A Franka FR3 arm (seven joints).
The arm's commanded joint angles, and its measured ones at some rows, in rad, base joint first. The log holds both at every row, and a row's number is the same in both.
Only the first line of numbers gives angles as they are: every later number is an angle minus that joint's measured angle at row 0.
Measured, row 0:
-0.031, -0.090, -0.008, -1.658, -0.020, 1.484, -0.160
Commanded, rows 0 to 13:
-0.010, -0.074, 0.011, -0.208, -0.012, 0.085, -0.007
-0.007, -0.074, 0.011, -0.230, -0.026, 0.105, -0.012
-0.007, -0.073, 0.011, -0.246, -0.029, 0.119, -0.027
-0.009, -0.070, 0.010, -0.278, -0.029, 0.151, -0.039
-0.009, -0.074, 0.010, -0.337, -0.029, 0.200, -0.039
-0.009, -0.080, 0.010, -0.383, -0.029, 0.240, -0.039
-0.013, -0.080, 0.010, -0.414, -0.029, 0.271, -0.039
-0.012, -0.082, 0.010, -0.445, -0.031, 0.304, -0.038
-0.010, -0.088, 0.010, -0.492, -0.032, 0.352, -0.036
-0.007, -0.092, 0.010, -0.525, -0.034, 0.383, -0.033
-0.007, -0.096, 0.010, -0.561, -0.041, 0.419, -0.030
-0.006, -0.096, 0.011, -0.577, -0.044, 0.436, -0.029
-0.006, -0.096, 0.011, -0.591, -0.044, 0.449, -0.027
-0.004, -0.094, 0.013, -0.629, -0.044, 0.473, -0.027
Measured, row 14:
-0.001, -0.048, 0.003, -0.532, -0.026, 0.411, -0.023
